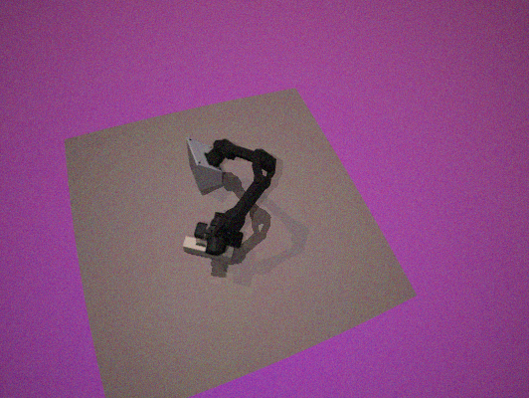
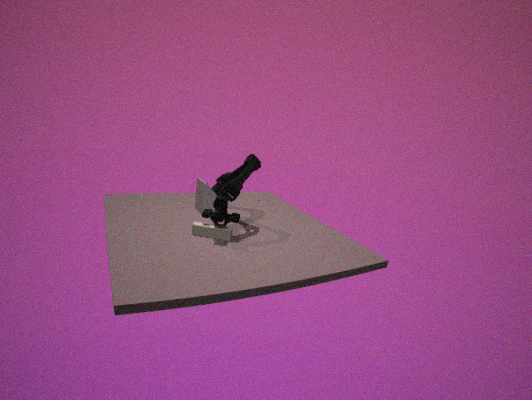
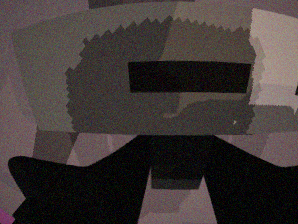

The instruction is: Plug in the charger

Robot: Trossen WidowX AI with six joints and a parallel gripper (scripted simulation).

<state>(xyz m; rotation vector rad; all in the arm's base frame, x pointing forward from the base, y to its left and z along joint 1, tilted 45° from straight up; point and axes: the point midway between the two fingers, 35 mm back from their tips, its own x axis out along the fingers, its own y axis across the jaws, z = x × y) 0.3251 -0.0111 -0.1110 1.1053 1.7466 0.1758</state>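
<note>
Now: the dark charger 1 cm ahead of my gripper tip, 1 cm to the right of it and 1 cm above it.
</note>
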